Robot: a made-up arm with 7 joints.
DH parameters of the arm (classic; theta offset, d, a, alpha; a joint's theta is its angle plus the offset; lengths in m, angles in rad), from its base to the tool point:
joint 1: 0 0.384 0 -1.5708
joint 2: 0 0 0 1.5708
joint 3: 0 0.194 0.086 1.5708
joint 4: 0 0 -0.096 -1.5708
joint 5: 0 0.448 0 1.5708
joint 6: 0 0 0.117 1.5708
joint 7: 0 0 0 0
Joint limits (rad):
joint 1: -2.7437..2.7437
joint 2: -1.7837..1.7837
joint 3: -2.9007..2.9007
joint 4: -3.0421..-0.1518
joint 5: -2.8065..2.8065
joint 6: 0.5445..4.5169
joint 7: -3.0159..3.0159
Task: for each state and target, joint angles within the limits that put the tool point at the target. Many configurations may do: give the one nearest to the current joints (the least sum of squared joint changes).
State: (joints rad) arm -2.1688 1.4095 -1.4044 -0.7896 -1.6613 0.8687 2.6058
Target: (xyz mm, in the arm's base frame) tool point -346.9 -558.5 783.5
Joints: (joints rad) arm -1.7582 1.0760 -1.5581 -0.4655 -1.7323 0.9905 2.6058
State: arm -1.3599 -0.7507 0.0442 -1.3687 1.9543 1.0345 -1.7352
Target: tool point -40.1 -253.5 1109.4
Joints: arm -1.4589 -0.3954 -0.1966 -1.0395 2.0353 1.2562 -1.7352
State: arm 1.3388 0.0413 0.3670 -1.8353 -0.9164 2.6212 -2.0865
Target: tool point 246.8 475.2 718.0
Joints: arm 0.9819 -0.2812 -0.0479 -1.9313 -0.9249 2.7855 -2.0865
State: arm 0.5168 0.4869 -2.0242 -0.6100 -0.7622 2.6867 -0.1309
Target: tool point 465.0 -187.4 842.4
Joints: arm 0.3842 0.6913 -1.8933 -0.9224 -0.9859 3.2683 -0.1309
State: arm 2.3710 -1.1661 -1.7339 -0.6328 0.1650 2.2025 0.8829
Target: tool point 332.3 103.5 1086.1
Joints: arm 2.5601 -0.3525 -1.4218 -0.5928 0.0973 2.0404 0.8829
